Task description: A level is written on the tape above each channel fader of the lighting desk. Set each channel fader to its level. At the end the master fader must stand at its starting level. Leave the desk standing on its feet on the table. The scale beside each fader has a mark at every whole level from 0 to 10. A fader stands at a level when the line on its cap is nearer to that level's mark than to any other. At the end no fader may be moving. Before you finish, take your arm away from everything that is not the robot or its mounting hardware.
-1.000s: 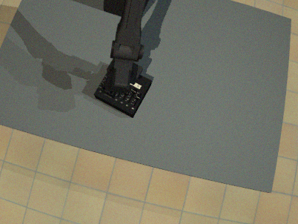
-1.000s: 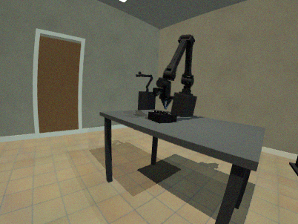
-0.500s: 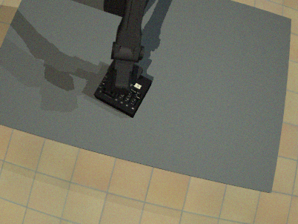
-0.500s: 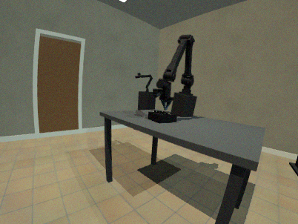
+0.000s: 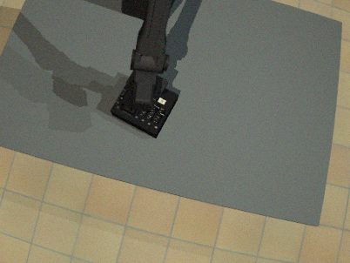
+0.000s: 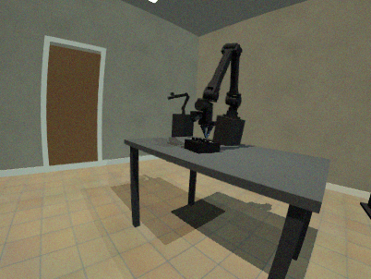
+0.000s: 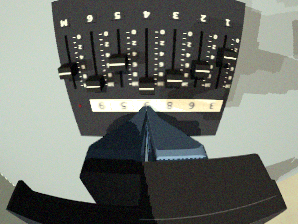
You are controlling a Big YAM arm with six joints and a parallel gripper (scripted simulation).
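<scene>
The fader cap 4 lies 20 mm below my hand, 20 mm ahead of it and 10 mm to the right of it. From my hand the other things lie so: fader cap 1: 80 mm to the right, 20 mm below, 20 mm ahead; master fader cap: 60 mm ahead, 50 mm to the left, 20 mm below; fader cap 5: 50 mm ahead, 20 mm below.
</scene>
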